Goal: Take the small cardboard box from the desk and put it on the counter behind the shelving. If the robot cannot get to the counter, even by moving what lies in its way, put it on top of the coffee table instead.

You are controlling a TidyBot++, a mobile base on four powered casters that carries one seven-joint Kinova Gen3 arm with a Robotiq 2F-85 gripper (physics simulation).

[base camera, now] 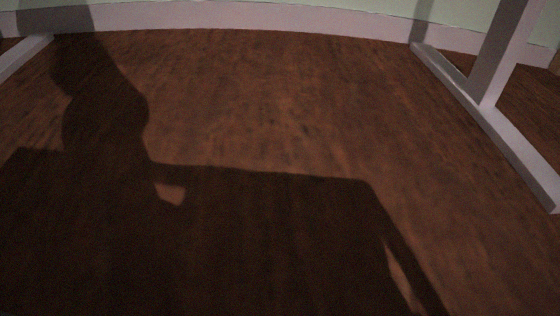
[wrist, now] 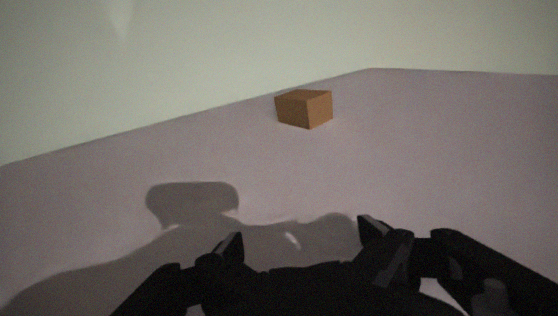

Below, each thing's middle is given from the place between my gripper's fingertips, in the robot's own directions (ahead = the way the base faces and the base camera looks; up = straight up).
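Scene:
My hand relative to the small cardboard box (wrist: 307,109): 90 mm to the left of it, 20 mm below it, 260 mm short of it.

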